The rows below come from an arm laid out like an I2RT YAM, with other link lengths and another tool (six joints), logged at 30 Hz.
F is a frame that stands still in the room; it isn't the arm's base.
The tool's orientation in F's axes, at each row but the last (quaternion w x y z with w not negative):
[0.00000, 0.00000, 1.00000, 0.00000]
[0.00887, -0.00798, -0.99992, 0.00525]
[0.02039, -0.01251, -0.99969, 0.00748]
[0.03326, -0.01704, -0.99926, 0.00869]
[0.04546, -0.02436, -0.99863, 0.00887]
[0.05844, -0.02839, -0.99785, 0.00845]
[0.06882, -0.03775, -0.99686, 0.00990]
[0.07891, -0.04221, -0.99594, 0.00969]
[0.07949, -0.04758, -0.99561, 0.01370]
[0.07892, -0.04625, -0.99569, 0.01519]
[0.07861, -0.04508, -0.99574, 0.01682]
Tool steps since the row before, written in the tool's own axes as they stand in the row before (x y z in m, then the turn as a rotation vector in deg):
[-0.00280, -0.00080, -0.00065, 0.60, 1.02, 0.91]
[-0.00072, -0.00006, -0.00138, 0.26, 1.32, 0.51]
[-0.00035, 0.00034, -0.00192, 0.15, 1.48, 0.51]
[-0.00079, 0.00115, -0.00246, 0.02, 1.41, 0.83]
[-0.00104, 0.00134, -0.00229, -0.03, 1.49, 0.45]
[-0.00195, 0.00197, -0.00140, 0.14, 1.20, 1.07]
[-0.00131, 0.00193, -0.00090, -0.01, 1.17, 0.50]
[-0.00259, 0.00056, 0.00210, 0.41, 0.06, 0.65]
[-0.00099, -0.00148, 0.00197, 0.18, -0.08, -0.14]
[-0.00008, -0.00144, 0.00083, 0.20, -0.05, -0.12]
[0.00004, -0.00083, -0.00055, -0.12, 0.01, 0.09]
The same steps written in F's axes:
[0.00280, -0.00080, 0.00065, -0.60, 1.02, -0.91]
[0.00074, -0.00006, 0.00137, -0.25, 1.32, -0.52]
[0.00044, 0.00036, 0.00190, -0.13, 1.48, -0.53]
[0.00099, 0.00116, 0.00238, -0.03, 1.40, -0.85]
[0.00131, 0.00132, 0.00216, 0.06, 1.48, -0.48]
[0.00221, 0.00187, 0.00112, -0.20, 1.19, -1.07]
[0.00156, 0.00184, 0.00066, 0.03, 1.16, -0.53]
[0.00226, 0.00031, -0.00249, -0.50, 0.09, -0.58]
[0.00052, -0.00161, -0.00205, -0.16, -0.06, 0.17]
[-0.00018, -0.00146, -0.00078, -0.18, -0.03, 0.15]
[-0.00002, -0.00081, 0.00058, 0.10, 0.00, -0.11]

